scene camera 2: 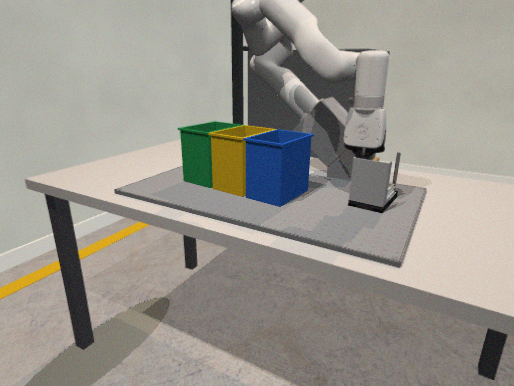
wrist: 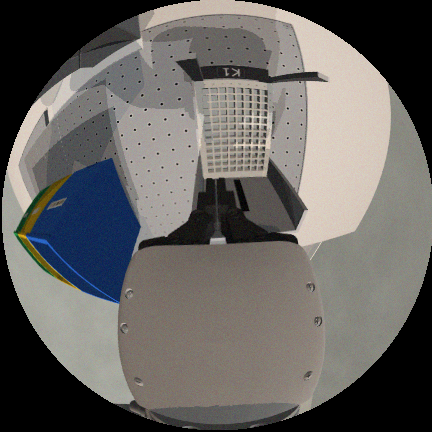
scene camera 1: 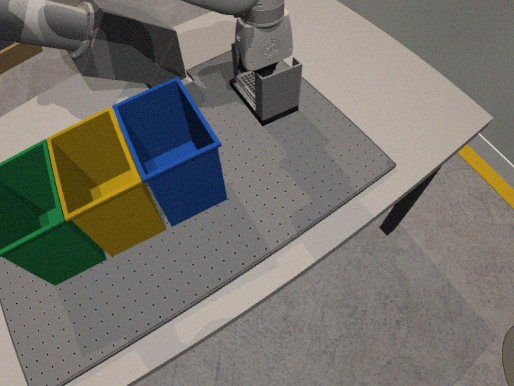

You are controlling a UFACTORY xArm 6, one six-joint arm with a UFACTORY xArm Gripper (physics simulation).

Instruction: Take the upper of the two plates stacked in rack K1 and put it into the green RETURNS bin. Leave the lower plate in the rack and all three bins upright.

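Seen in the pictures: gripper, between the fingertips: (scene camera 2: pixel 361 171) (wrist: pixel 215 190); arm's base, origin of its link: (scene camera 2: pixel 312 113) (scene camera 1: pixel 81 30).
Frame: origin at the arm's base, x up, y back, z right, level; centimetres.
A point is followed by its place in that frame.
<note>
Rack K1 (scene camera 1: pixel 281 94) @[x -12.7, y -34.3, z -28.6 cm] (scene camera 2: pixel 369 180) @[x -11.8, y -34.3, z -29.0 cm] (wrist: pixel 250 73) @[x -18.6, y -20.0, z -32.7 cm] stands upright on the perforated board, with grey walls and a black base. A pale grid-topped plate (scene camera 1: pixel 245 81) @[x -15.8, y -23.6, z -26.8 cm] (wrist: pixel 236 131) @[x -15.6, y -27.6, z -29.4 cm] lies in it, the upper one of the stack. The lower plate is mostly hidden and hard to make out. My gripper (wrist: pixel 215 190) @[x -10.3, y -31.6, z -26.2 cm] is shut and empty, pointing down over the rack. In the wrist view its fingertips are at the plate's near edge; whether they touch it I cannot tell. Rack walls hide the tips in both scene views. The green bin (scene camera 1: pixel 55 256) @[x -10.9, y -40.4, z 24.6 cm] (scene camera 2: pixel 195 157) @[x -11.0, y -40.5, z 24.3 cm] stands upright, farthest from the rack.
The yellow bin (scene camera 1: pixel 120 220) @[x -10.1, y -42.0, z 11.4 cm] (scene camera 2: pixel 228 166) @[x -11.7, y -42.1, z 10.8 cm] and blue bin (scene camera 1: pixel 192 185) @[x -10.3, y -43.6, z -2.0 cm] (scene camera 2: pixel 280 172) @[x -10.2, y -44.2, z -7.3 cm] (wrist: pixel 92 215) @[x -10.6, y -31.7, z -9.1 cm] stand upright in a row with the green one, the blue one nearest the rack. The perforated board (scene camera 1: pixel 200 270) @[x -20.3, y -53.3, z 4.5 cm] (scene camera 2: pixel 320 222) @[x -20.3, y -48.6, z -20.8 cm] lies on the table (scene camera 1: pixel 400 105) @[x -21.6, y -47.4, z -57.0 cm] (scene camera 2: pixel 460 260) @[x -21.6, y -49.4, z -51.8 cm].
</note>
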